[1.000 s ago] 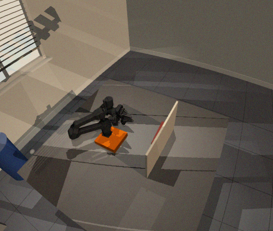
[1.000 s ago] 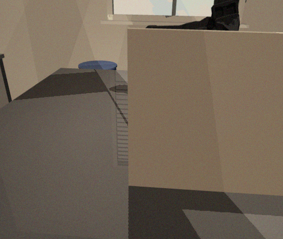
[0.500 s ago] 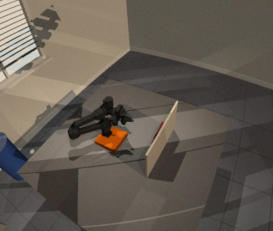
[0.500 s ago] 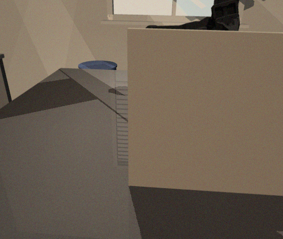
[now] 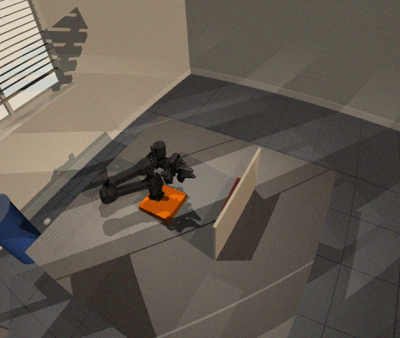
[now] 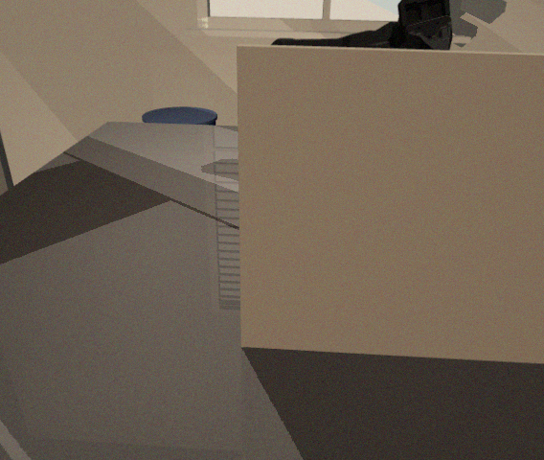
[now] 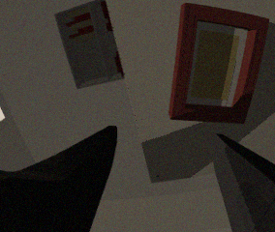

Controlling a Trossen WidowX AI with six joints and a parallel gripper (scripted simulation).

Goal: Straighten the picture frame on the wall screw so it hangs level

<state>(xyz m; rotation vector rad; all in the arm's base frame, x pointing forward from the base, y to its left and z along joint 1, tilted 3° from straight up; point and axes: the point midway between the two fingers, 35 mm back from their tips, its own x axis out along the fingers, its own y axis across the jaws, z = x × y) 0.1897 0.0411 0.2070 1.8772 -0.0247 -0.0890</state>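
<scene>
My gripper tip is now 200 mm short of the picture frame and 90 mm above it. From my gripper tip the other things lie so: beige wall panel (210 mm ahead, 100 mm below, 10 mm to the right).
</scene>
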